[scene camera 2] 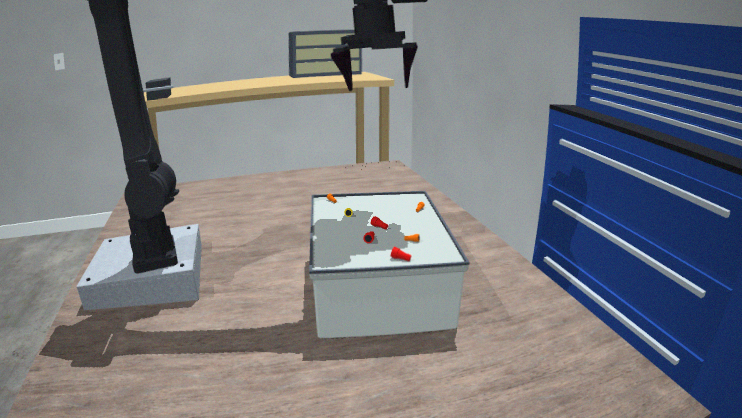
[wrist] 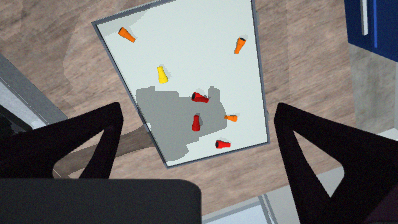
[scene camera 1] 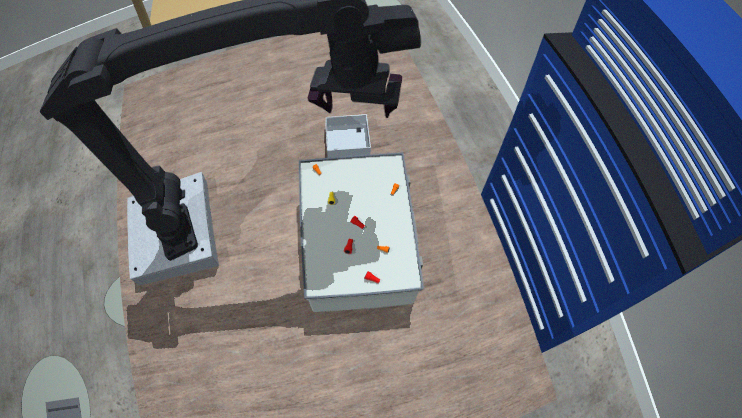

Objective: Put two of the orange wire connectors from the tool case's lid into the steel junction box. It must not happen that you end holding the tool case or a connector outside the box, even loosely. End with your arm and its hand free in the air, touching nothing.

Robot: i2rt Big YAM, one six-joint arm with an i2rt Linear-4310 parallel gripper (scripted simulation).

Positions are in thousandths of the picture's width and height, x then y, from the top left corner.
Scene:
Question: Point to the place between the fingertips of the gripper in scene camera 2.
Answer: At 510, 212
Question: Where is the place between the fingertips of the gripper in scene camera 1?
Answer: At 483, 269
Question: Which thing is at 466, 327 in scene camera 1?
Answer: A junction box floor.

